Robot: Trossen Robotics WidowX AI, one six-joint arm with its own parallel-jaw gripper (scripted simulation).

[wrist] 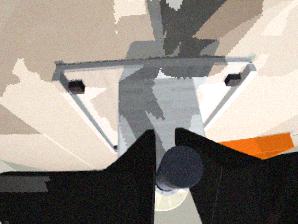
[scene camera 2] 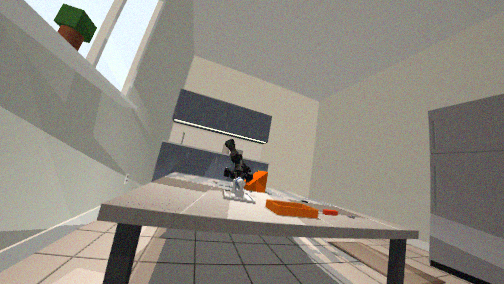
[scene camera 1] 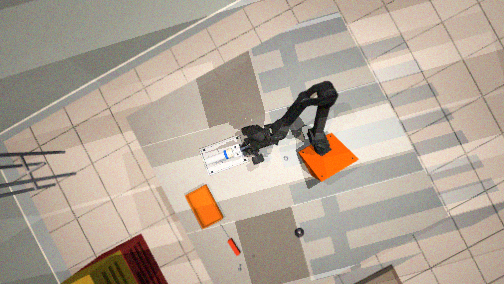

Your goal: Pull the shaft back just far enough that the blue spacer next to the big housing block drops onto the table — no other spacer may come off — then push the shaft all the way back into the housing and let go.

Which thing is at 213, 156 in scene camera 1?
A grey housing block.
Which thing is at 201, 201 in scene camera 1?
An orange tray.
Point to a grey housing block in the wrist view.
119, 100
